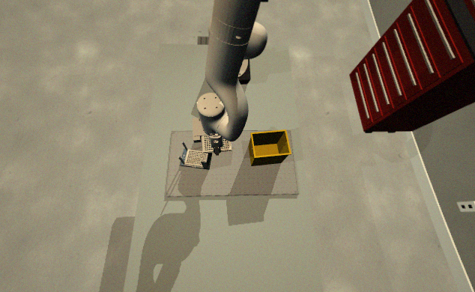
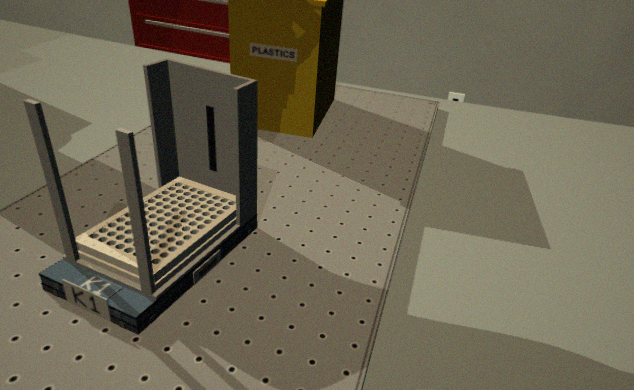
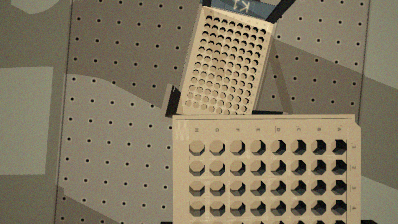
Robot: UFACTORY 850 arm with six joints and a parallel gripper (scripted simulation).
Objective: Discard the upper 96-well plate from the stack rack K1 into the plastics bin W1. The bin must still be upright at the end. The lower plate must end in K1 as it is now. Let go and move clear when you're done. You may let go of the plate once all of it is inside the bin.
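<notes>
My gripper is now 250 mm to the right of the yellow plastics bin W1, 160 mm above it and 70 mm past it. From my hand the other things lie so: 96-well plate 10 mm below; back wall 170 mm below, 40 mm to the right, 30 mm ahead.
</notes>
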